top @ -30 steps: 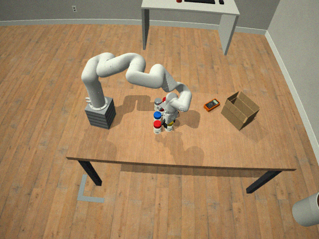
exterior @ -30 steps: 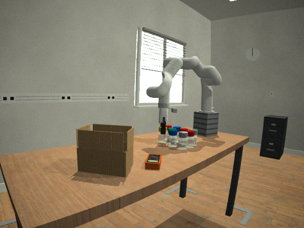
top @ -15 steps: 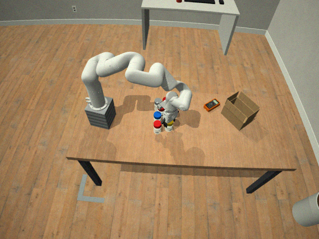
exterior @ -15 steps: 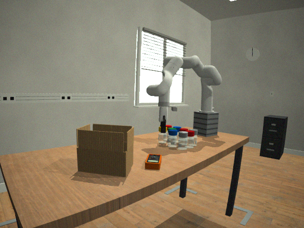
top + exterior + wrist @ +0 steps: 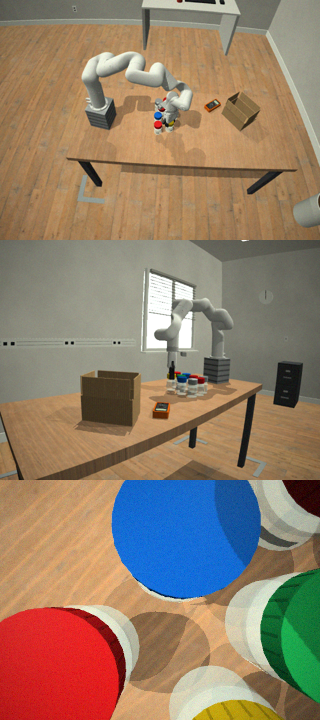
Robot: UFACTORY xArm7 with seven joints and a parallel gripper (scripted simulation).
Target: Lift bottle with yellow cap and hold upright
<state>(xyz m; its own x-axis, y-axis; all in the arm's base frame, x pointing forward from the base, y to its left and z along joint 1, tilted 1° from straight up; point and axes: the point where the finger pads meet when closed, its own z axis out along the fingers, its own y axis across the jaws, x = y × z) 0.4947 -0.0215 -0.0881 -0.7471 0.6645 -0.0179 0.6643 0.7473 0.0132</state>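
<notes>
Now: the yellow-capped bottle 5 cm below my hand. Round my hand: orange multimeter 33 cm ahead, 26 cm to the left, 8 cm below; then green-capped bottle 6 cm to the left, 5 cm below, 2 cm behind.
</notes>
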